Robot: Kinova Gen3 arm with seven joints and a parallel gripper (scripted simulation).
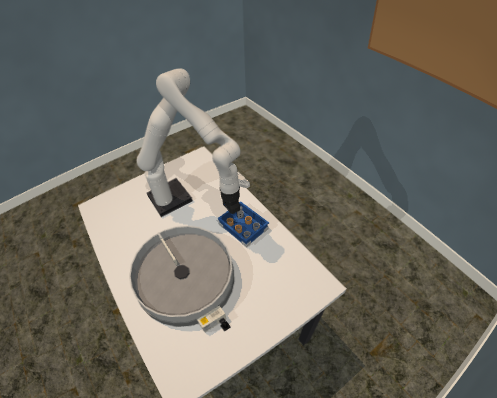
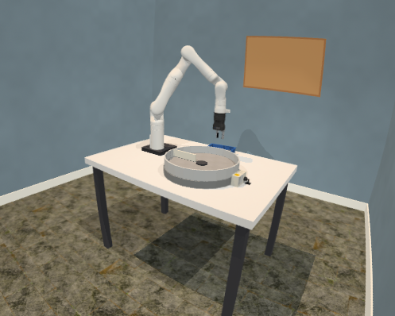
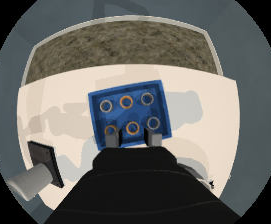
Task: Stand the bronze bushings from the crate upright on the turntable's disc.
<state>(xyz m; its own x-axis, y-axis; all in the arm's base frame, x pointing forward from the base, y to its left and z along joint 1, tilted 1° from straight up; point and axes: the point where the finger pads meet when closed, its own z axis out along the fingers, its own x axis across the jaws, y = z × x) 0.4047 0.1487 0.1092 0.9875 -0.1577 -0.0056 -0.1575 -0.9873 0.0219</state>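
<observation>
My gripper is now 12 cm above the blue crate and 3 cm to the right of it. Round my hand: grey turntable disc (34 cm to the right, 9 cm below, 2 cm ahead).
</observation>
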